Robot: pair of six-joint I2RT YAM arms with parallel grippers.
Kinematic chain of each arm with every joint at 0, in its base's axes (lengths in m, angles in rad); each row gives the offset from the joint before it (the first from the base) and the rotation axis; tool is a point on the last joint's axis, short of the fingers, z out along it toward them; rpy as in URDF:
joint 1: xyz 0 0 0.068 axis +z
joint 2: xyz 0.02 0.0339 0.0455 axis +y
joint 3: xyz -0.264 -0.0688 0 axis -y
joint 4: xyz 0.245 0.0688 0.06 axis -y
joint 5: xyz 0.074 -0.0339 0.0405 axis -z
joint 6: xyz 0.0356 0 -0.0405 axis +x
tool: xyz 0 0 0 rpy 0 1.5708 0
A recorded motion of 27 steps. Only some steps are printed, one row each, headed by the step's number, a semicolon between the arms.
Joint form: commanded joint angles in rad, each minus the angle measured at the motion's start. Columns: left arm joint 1, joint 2, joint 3, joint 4, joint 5, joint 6; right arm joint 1, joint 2, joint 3, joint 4, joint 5, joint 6.
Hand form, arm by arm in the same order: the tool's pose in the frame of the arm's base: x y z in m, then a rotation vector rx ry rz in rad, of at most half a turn. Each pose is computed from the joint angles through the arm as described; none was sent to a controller.
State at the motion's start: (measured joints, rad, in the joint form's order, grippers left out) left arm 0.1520 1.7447 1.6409 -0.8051 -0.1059 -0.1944; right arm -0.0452 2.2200 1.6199 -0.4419 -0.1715 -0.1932
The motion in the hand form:
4: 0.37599 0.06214 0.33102 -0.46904 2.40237 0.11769; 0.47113 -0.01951 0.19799 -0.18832 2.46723 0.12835
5: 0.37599 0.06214 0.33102 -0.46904 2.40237 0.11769; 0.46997 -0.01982 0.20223 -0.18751 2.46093 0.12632
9: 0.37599 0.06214 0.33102 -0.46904 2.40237 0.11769; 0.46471 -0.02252 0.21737 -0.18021 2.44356 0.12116
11: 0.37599 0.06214 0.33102 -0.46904 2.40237 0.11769; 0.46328 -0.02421 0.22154 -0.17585 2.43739 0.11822
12: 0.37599 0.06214 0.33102 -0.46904 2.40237 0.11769; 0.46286 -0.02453 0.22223 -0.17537 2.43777 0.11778
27: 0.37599 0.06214 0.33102 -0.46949 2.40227 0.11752; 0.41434 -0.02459 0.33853 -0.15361 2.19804 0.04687
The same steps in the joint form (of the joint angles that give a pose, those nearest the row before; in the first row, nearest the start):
4: 0.0015 -0.0118 0.0164 0.0000 -0.0042 0.0019; -0.0092 -0.0958 0.0507 -0.0229 -0.0011 0.0450
5: 0.0015 -0.0118 0.0164 0.0000 -0.0042 0.0019; -0.0099 -0.1057 0.0508 -0.0263 -0.0008 0.0450
9: 0.0015 -0.0118 0.0164 0.0000 -0.0042 0.0019; -0.0164 -0.1423 0.0508 -0.0450 -0.0015 0.0454
11: 0.0015 -0.0118 0.0164 0.0000 -0.0042 0.0019; -0.0202 -0.1522 0.0507 -0.0484 -0.0015 0.0454
12: 0.0015 -0.0118 0.0164 0.0000 -0.0042 0.0019; -0.0210 -0.1541 0.0507 -0.0507 -0.0015 0.0450
27: 0.0015 -0.0118 0.0164 0.0000 -0.0042 0.0015; -0.0267 -0.4303 0.0591 -0.0878 0.0236 0.0561

